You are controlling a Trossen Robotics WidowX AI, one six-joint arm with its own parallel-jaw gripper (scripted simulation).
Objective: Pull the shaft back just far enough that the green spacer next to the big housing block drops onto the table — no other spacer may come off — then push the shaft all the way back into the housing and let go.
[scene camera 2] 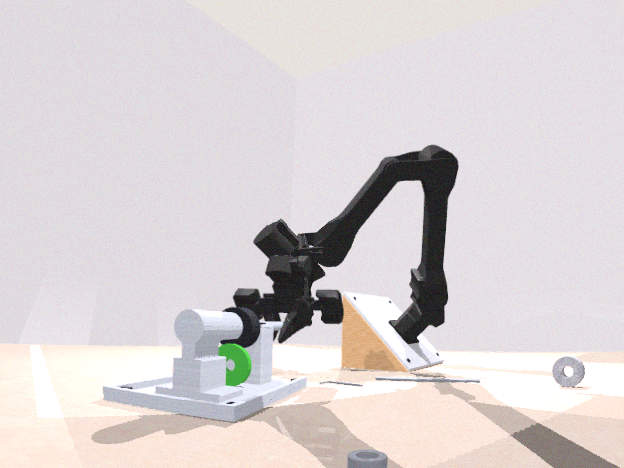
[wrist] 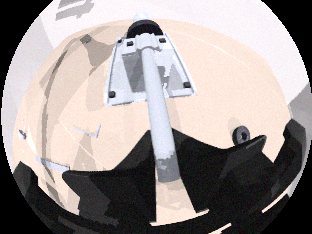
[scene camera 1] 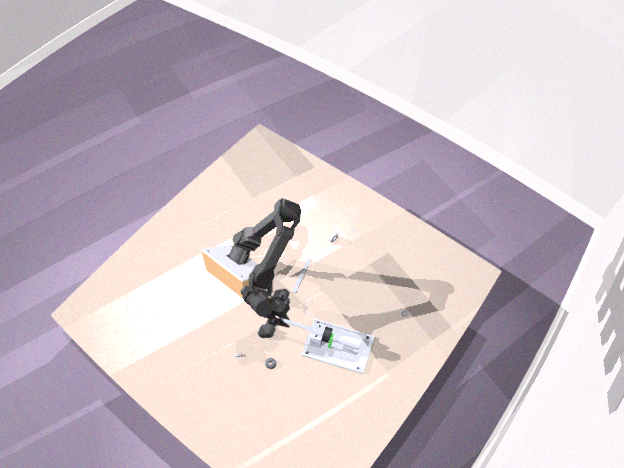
Note:
The pictures show: the gripper, a grey shaft, a green spacer and a housing block.
The gripper is seen too in the wrist view and in scene camera 1.

